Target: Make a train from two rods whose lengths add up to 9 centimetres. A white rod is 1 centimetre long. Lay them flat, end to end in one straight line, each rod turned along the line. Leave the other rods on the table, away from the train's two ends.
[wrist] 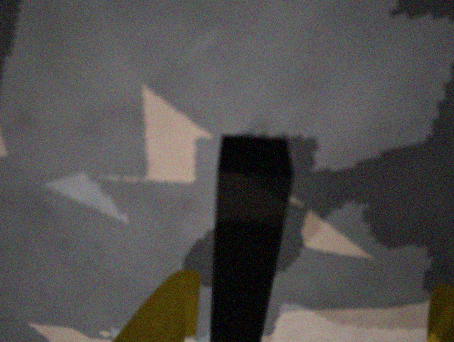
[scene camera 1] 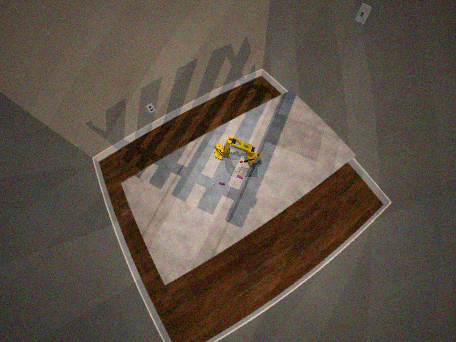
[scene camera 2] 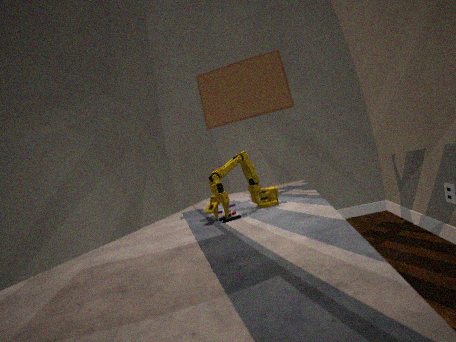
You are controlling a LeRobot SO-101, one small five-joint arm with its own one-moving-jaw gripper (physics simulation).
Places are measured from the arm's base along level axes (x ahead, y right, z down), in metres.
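Pixels of known places: hand at its tool point: [wrist: 198, 294] [scene camera 1: 248, 159] [scene camera 2: 226, 217]; arm's base at its link origin: [scene camera 1: 223, 155] [scene camera 2: 264, 205].
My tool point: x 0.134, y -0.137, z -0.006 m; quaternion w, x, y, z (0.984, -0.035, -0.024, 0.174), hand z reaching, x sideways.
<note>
For each thing: its top centre in the pictures, then the offset to it from my tool point. Level surfaces: height alone.
- black rod at its top centre: [wrist: 237, 326] [scene camera 1: 248, 160] dx +0.006, dy +0.006, dz -0.004 m
- red rod at its top centre: [scene camera 2: 233, 212] [scene camera 1: 241, 161] dx -0.016, dy +0.055, dz -0.004 m
- small white rod at its top centre: [scene camera 1: 213, 183] dx +0.020, dy +0.312, dz -0.004 m
- pale table top at its surface level: dz +0.006 m
A black rod [scene camera 1: 246, 161] [scene camera 2: 232, 218] [wrist: 249, 240] lies flat on the table. In the wrist view it runs lengthwise from the middle to the bottom edge, where its near end is cut off. My gripper [scene camera 1: 252, 162] [scene camera 2: 221, 218] [wrist: 316, 281] is open, low over the table. Its jaws stand wide apart with the black rod showing between them, nearer the left jaw, and neither jaw plainly presses on it. A red rod [scene camera 1: 241, 161] [scene camera 2: 233, 213] lies close to the black rod; whether they touch is too small to tell. The red rod does not show in the wrist view.
A purple rod [scene camera 1: 240, 177] and another purple rod [scene camera 1: 221, 183] lie farther from the arm's base. A small white rod [scene camera 1: 213, 184] lies beside the second one. The arm's shadow and striped shadows cross the pale table top [scene camera 1: 190, 255] [scene camera 2: 125, 280].
</note>
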